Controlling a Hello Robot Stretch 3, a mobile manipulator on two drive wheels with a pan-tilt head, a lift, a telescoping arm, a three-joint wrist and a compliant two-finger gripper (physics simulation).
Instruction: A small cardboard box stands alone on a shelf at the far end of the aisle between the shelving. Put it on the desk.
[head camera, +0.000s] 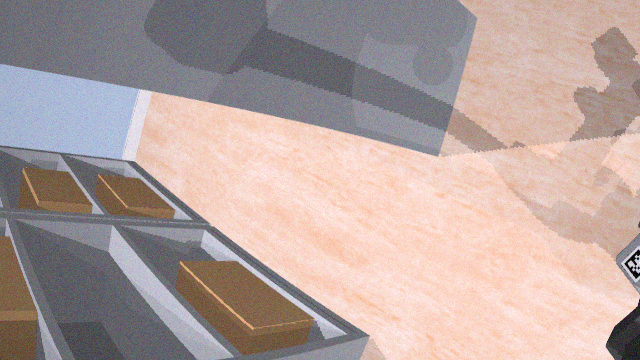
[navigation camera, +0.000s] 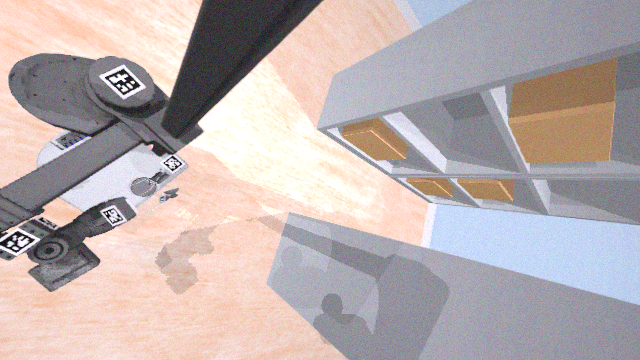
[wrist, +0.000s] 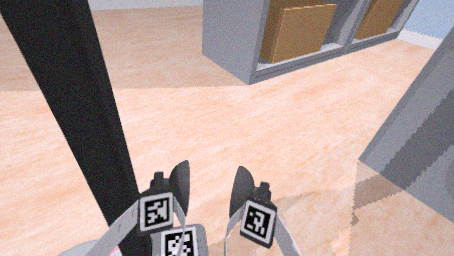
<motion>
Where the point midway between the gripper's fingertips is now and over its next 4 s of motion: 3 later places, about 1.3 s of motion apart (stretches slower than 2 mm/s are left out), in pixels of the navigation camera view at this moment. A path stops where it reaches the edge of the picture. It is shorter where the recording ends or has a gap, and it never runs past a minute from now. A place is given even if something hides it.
The gripper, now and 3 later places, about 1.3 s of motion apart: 172, 181; 162, 170; 137, 164; 142, 164
</motion>
